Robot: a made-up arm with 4 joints.
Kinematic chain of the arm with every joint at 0, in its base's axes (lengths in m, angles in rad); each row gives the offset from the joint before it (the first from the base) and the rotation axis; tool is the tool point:
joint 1: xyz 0 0 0.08 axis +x
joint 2: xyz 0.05 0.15 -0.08 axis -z
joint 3: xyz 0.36 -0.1 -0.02 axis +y
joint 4: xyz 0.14 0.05 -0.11 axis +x
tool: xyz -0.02 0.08 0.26
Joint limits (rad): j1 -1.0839..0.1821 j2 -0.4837..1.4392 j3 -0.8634..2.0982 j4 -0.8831..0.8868
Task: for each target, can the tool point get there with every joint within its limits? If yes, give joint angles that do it. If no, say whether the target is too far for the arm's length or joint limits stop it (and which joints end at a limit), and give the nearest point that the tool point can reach.
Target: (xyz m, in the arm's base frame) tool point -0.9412 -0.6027 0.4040
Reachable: no: too far | nearest point -0.0884 -0.3615 0.2688 | short by 0.897 m
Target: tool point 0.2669 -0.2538 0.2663
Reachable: yes | joints -0.5096 0.9197 0.1308 0.5125
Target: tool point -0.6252 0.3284 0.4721
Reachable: no: joint limits stop it (at a limit: joint 1, joint 2, joint 3, joint 4) | nearest point -0.1034 -0.0453 0.3083 | short by 0.662 m
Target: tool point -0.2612 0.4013 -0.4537
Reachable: no: joint limits stop it (at a limit: joint 2, joint 3, joint 4) | nearest point 0.2163 0.3044 -0.3248 | short by 0.504 m
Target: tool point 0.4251 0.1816 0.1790
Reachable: yes | joints -0.0006 -0.1222 -0.5634 0.1672
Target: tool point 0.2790 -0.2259 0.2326
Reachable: yes | joints -0.3357 0.8565 -0.1069 0.4755
